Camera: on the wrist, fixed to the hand. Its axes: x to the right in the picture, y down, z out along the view.
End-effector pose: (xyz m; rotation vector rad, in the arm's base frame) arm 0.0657 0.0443 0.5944 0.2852 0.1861 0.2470
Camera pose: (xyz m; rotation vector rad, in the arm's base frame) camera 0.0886 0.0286 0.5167 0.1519 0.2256 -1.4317
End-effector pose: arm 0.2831 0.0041 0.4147 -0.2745 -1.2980 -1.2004
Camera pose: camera 0.2813 -0.0768 0.3987 -1.0165 1.6575 2.4592
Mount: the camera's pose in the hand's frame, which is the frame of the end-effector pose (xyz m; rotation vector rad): 0.0290 -0.0428 -0.0643 0.0797 -0.1561 -1.6673
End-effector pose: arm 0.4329 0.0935 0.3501 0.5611 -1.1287 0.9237
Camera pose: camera 0.5061 0.1310 0.3571 1.3150 -0.4119 -0.5401
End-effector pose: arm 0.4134 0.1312 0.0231 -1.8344 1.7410 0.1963
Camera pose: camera 0.4392 0.0720 0.0745 -2.4413 -0.2368 -0.3836
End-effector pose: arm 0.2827 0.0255 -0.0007 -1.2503 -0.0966 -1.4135
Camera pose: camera 0.2193 -0.0242 0.0172 1.0698 1.4893 2.4509
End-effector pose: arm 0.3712 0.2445 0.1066 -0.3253 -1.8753 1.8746
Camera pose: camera 0.3837 0.3130 0.1508 1.1073 -1.2341 0.7286
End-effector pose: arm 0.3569 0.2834 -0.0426 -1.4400 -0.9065 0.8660
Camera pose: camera 0.4252 0.2837 0.0036 -0.1793 -1.6804 -0.2799
